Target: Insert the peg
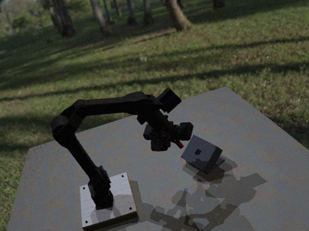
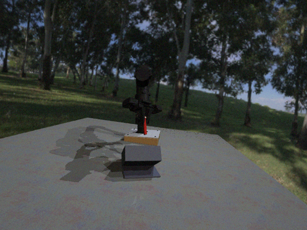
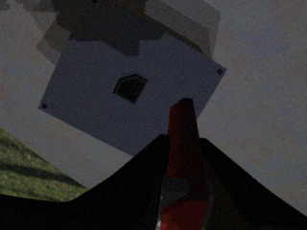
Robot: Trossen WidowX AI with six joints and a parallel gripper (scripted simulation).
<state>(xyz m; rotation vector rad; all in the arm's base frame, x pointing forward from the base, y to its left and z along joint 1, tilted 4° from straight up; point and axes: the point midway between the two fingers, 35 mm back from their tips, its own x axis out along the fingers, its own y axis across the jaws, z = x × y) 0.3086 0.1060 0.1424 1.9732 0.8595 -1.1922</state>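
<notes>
Right now my gripper tip is 9 cm short of the sloped grey panel, 2 cm to the right of it and 11 cm above it. From my gripper tip the other things lie so: red peg: 1 cm behind, 1 cm above; then flat foot: 10 cm ahead, 3 cm to the left, 15 cm below.
</notes>
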